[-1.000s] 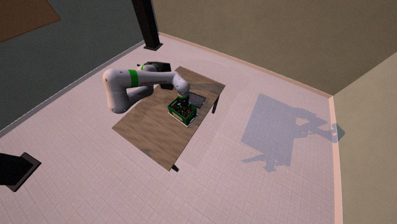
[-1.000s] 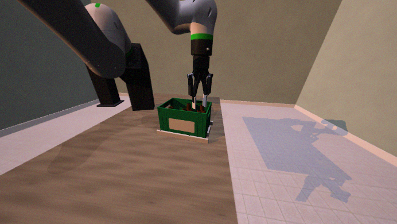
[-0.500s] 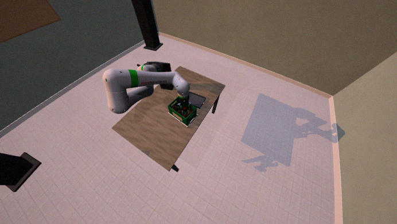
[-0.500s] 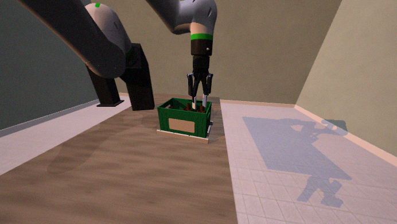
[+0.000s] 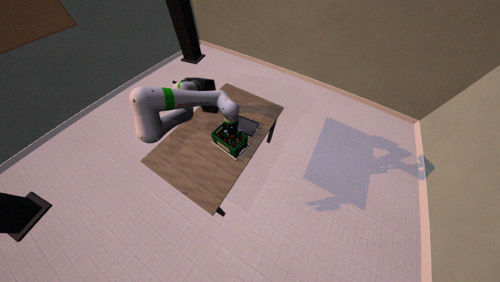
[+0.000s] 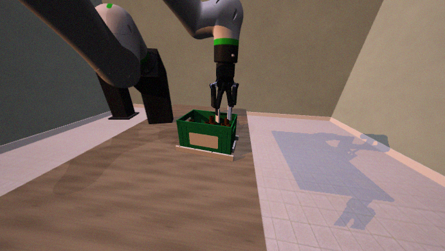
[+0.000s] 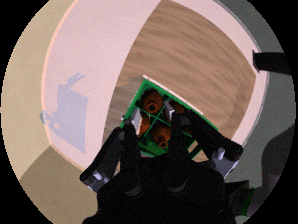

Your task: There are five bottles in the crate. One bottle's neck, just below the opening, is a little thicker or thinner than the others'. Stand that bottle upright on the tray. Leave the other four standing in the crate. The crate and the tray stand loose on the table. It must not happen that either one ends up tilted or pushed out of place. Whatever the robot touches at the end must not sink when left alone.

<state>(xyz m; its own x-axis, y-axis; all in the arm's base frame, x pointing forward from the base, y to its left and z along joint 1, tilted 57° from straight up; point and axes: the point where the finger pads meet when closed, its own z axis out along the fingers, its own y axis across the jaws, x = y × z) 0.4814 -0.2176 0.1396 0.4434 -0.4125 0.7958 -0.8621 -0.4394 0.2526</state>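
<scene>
Right now the brown bottle is 120 mm below my hand, 80 mm behind it and 20 mm to the left of it. Round my hand: dark tray 330 mm to the left, 200 mm below, 20 mm behind; then green crate 130 mm below, 70 mm behind, 60 mm to the left.
</scene>
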